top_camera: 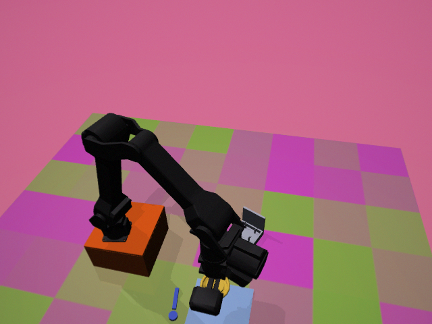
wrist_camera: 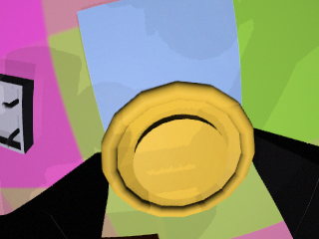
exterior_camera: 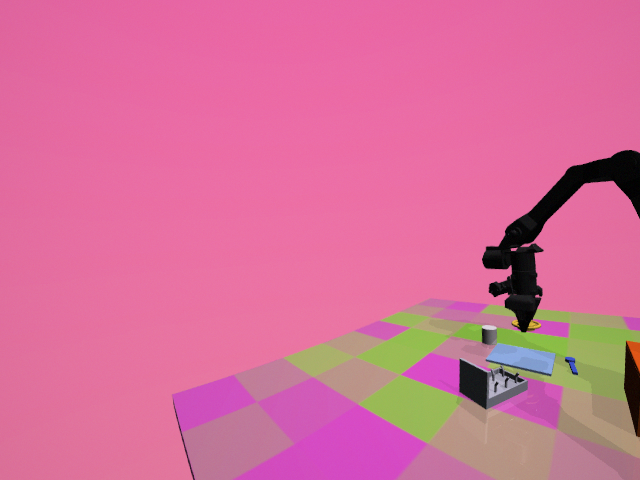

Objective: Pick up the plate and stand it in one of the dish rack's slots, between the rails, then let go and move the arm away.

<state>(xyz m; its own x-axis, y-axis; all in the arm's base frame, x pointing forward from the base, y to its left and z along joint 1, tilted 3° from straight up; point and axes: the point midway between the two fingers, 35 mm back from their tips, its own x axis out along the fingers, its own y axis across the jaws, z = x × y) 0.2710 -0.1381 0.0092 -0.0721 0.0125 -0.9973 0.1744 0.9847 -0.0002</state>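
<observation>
The grey dish rack is 6 cm ahead of my gripper tip, 19 cm to the left of it and 7 cm below it. From my gripper tip the other things lie so: light blue mat 1 cm ahead, 1 cm to the right, 9 cm below; then blue spoon 10 cm behind, 1 cm to the right, 9 cm below; then yellow plate 1 cm above.
</observation>
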